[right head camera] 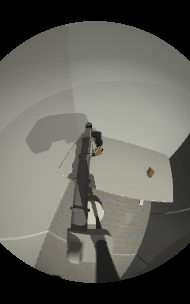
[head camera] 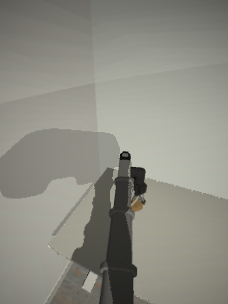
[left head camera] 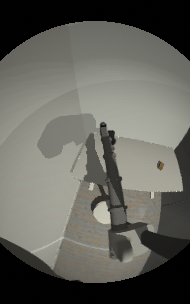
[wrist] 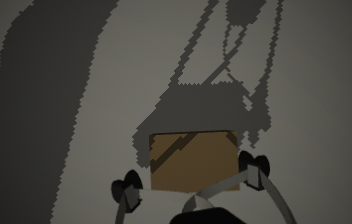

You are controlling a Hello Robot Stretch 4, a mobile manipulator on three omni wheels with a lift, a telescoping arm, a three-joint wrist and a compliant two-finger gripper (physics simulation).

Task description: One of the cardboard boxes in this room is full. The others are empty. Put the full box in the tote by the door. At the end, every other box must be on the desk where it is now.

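Frame: origin at the robot's base, x right, y up, z back, level; millimetres.
Seen in the pictures: gripper, fingertip midpoint: (right head camera: 97,153) (head camera: 135,208) (wrist: 189,173); robot's base, origin of the base link: (right head camera: 90,211) (left head camera: 105,211).
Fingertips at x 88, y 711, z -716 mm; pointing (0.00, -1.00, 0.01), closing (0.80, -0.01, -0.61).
Offsets run from my fingertips to a thing's middle. Level surfaces: height alone.
A brown cardboard box {dx -5, dy +6, dz -18 mm} (head camera: 137,205) (right head camera: 98,152) (wrist: 194,162) stands on the pale desk {dy -19 mm} (head camera: 175,230) (left head camera: 135,160) (right head camera: 122,167) (wrist: 310,100), near its left end. My gripper (wrist: 189,173) is open above the desk, with one fingertip beside each side of this box in the wrist view. The right fingertip looks close to the box's edge, and a narrow gap shows at the left. A second brown box {dx +653, dy +6, dz +300 mm} (left head camera: 160,165) (right head camera: 150,172) stands further right on the desk. In the left head view my arm hides the nearer box. Whether either box is full cannot be told. The tote does not show.
My dark telescoping arm (head camera: 121,235) (left head camera: 114,180) (right head camera: 80,192) reaches over the desk's left part. Pale walls (head camera: 165,110) meet in a corner behind it. A white round thing (left head camera: 102,212) (right head camera: 97,213) is low down at the wooden floor {dy -739 mm} (left head camera: 80,245) (right head camera: 127,220).
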